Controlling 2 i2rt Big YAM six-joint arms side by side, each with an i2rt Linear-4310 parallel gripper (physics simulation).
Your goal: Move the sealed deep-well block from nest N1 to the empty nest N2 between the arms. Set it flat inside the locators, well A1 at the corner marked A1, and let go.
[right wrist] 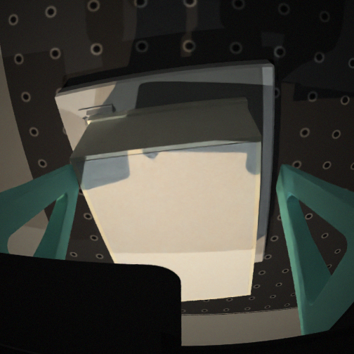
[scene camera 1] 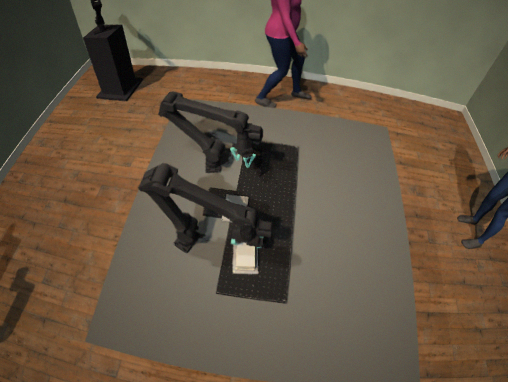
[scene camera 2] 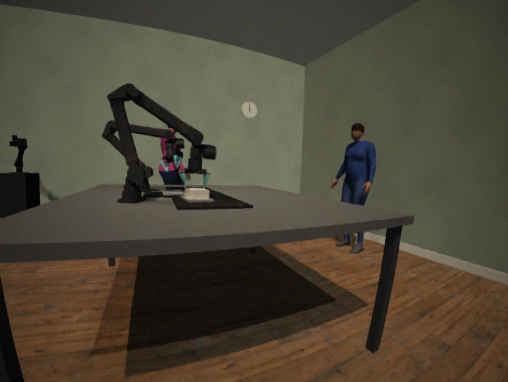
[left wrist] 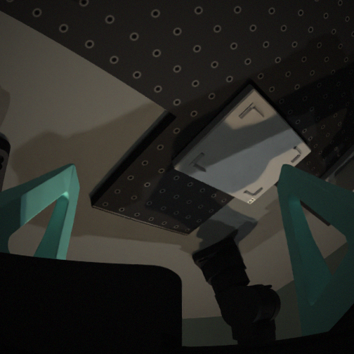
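Pixels of known places: left gripper, fingertip midpoint: [scene camera 1: 242, 164] [scene camera 2: 171, 169]; right gripper, fingertip midpoint: [scene camera 1: 246, 245] [scene camera 2: 194, 188]; left arm's base, origin of the base link: [scene camera 1: 213, 164] [scene camera 2: 143, 190]; right arm's base, origin of the base link: [scene camera 1: 187, 240] [scene camera 2: 131, 201].
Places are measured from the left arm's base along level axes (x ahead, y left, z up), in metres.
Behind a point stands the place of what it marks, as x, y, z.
The sealed deep-well block [scene camera 1: 245, 256] {0.158, -0.608, 0.066} [scene camera 2: 197, 193] {0.141, -0.657, 0.051} [right wrist: 175, 200], cream and box-shaped, sits on the pale plate of nest N1 [scene camera 1: 245, 272] {0.156, -0.672, 0.024} [right wrist: 69, 107]. My right gripper [scene camera 1: 246, 243] {0.168, -0.550, 0.064} [scene camera 2: 195, 187] {0.168, -0.550, 0.064} [right wrist: 177, 175] is open, its fingertips at either side of the block near its top; whether one touches is unclear. The N1 corner label is hidden. Nest N2 [scene camera 1: 239, 201] {0.145, -0.277, 0.025} [left wrist: 240, 150] is an empty pale plate with L-shaped corner locators and a small mark, too small to read, at one corner. My left gripper [scene camera 1: 242, 158] {0.166, -0.125, 0.150} [scene camera 2: 170, 166] {0.166, -0.125, 0.150} [left wrist: 177, 175] is open and empty, raised away from N2.
A black perforated board [scene camera 1: 270, 200] {0.312, -0.269, 0.013} [scene camera 2: 230, 201] {0.305, -0.679, 0.011} lies under N1 on the grey table [scene camera 1: 350, 225] {0.735, -0.439, 0.000} [scene camera 2: 300, 215] {0.411, -1.040, 0.000}. N2 stands on a smaller dark perforated piece [left wrist: 175, 200] at the board's edge. In scene camera 1, the right forearm passes over part of N2.
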